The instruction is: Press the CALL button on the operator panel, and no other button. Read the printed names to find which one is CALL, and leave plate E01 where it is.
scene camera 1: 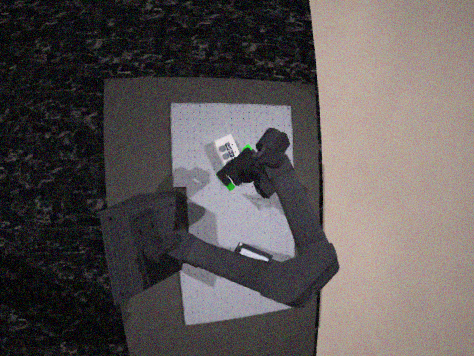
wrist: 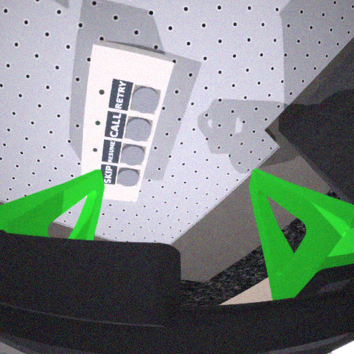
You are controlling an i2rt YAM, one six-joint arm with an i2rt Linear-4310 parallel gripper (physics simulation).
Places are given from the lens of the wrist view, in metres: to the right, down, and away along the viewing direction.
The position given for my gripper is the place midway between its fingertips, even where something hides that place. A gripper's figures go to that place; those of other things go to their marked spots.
my gripper (wrist: 176,177): 0.00, 0.00, 0.13
white operator panel (wrist: 116,70): -0.05, -0.09, 0.16
